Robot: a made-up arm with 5 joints.
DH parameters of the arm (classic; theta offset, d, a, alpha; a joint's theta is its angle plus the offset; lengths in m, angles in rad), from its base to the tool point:
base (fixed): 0 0.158 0 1.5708
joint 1: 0 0.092 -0.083 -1.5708
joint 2: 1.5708 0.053 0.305 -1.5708
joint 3: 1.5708 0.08 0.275 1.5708
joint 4: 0 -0.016 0.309 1.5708
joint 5: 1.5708 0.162 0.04 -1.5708
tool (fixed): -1.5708 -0.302 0 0
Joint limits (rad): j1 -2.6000..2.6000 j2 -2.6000..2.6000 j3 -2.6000..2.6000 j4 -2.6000..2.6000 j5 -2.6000..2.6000
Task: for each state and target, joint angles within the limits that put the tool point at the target. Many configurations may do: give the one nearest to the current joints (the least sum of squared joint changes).
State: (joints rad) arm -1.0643 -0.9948 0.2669 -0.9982 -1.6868
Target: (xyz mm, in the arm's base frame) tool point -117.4 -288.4 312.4
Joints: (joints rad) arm -1.1982 -1.5140 0.5349 -0.8213 -2.0046
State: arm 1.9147 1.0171 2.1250 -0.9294 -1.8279
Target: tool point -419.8 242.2 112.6
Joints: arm 1.6983 0.9437 1.8136 -1.1801 -1.4994
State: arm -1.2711 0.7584 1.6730 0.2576 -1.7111
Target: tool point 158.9 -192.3 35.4
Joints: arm -1.3379 0.9212 1.1468 0.0889 -2.1112
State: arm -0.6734 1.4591 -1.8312 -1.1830 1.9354
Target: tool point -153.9 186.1 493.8
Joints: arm -0.3384 0.6355 -2.1602 -1.2955 2.3752
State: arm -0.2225 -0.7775 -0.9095 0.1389 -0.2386
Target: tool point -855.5 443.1 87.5
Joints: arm -0.9994 -0.0892 -0.3580 0.7401 -0.4017
